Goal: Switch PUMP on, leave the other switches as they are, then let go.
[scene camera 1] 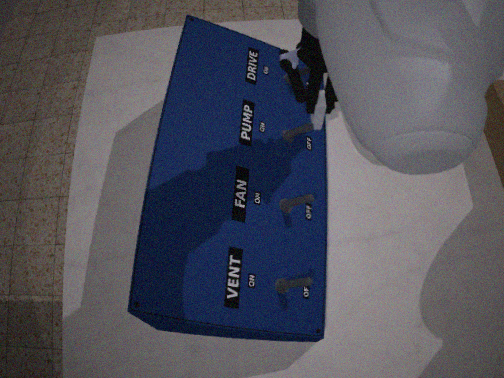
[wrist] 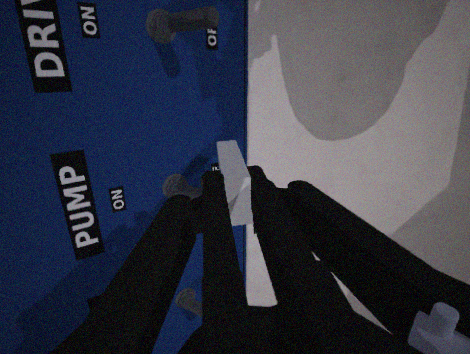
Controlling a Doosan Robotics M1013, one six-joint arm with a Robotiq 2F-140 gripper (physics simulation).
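Places are measured from the arm's base along level axes (x left, y back, z up), in centimetres.
Where they show: gripper, fingertip midpoint: [scene camera 1: 315, 121] [wrist: 227, 158].
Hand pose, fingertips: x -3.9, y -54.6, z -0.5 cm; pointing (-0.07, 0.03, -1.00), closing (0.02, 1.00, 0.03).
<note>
Each offset is from my fingertips to the top centre of the thing. Level surfaces: height alone.
The PUMP switch @(dx +2.2, dy -2.8, dz +2.7 cm) [scene camera 1: 297, 132] [wrist: 175, 185] is a grey lever on the blue panel [scene camera 1: 200, 90] [wrist: 125, 120]. It leans toward OFF, and its tip is partly hidden by my gripper [scene camera 1: 318, 122] [wrist: 236, 180]. My gripper is shut with nothing between its fingers. Its pale fingertips are at the OFF end of the PUMP lever, near the panel's right edge; I cannot tell whether they touch the lever. The DRIVE switch @(dx -9.7, dy -1.8, dz +2.7 cm) [wrist: 192, 19], FAN switch @(dx +14.2, dy -3.9, dz +2.7 cm) [scene camera 1: 297, 202] [wrist: 186, 300] and VENT switch @(dx +26.1, dy -5.0, dz +2.7 cm) [scene camera 1: 294, 284] are similar levers. DRIVE, FAN and VENT point toward OFF.
The big pale robot arm [scene camera 1: 410, 90] hangs over the upper right of the scene view. The panel lies on a pale table top @(dz -10.3 cm) [scene camera 1: 385, 240] [wrist: 425, 165]. Dark shadows cross the panel and table. Tiled floor [scene camera 1: 35, 150] shows at the left.
</note>
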